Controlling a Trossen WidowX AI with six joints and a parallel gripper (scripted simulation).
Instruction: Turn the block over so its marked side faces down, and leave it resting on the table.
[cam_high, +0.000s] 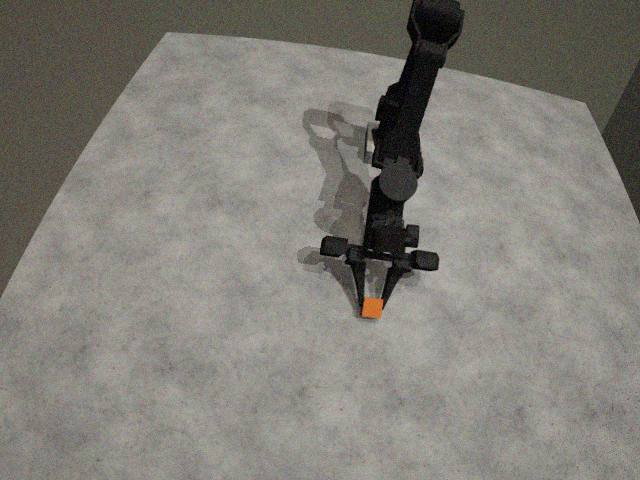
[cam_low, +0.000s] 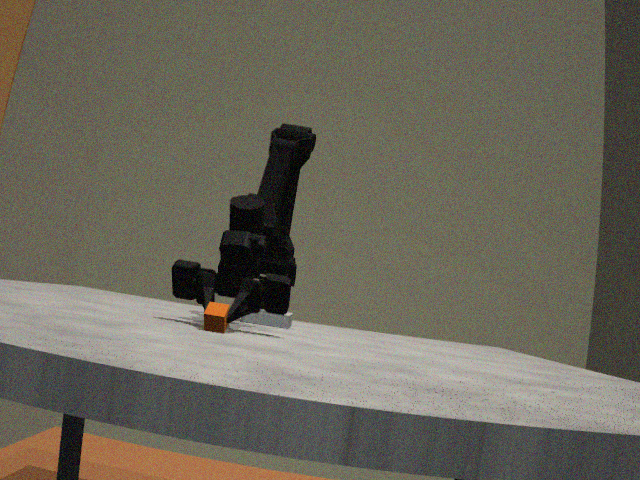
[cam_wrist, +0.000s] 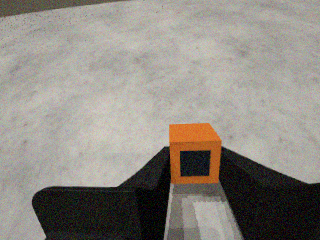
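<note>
My gripper tip is 10 mm below the block and 10 mm past it.
</note>
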